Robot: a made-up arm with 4 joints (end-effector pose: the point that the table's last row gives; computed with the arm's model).
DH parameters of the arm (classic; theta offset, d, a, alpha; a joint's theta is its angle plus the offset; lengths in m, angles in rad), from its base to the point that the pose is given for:
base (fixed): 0 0 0 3.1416
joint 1: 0 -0.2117 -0.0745 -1.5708
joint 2: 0 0.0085 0.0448 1.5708
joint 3: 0 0.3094 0.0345 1.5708
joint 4: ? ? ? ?
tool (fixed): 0 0.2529 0 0
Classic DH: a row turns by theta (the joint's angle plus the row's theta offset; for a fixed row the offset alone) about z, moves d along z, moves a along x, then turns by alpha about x.
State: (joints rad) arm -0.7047 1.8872 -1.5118 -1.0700
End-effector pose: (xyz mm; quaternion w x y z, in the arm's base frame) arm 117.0 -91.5 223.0 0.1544 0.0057 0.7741 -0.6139
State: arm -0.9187 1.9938 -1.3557 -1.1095
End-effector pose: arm 138.8 -51.1 216.7 0.2379 -0.1048 0.8170 -0.5147
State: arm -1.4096 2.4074 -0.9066 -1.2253
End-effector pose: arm 120.4 74.6 238.7 0.4021 -0.3791 0.8224 -0.1354
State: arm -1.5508 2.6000 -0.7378 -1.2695
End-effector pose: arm 87.3 104.9 267.9 0.4357 -0.4512 0.7783 0.0298
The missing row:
joint 4: 0 0.0583 0.0972 1.5708
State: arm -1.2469 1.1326 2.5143 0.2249
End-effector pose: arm 147.1 -79.1 111.3 0.6574 0.5638 0.2388 -0.4392
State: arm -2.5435 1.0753 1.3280 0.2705
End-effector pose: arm 40.5 195.7 298.7 0.6740 0.4079 0.2762 0.5505
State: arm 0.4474 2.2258 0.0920 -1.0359
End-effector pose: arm 74.3 32.9 205.0 0.0669 0.1961 0.9780 0.0238
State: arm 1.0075 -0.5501 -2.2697 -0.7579
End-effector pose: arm -119.4 4.4 138.3 0.7151 0.4618 -0.3046 0.4273
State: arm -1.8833 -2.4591 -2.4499 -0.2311
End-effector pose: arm 27.2 -58.2 273.3 0.0822 -0.2936 -0.9204 -0.2448
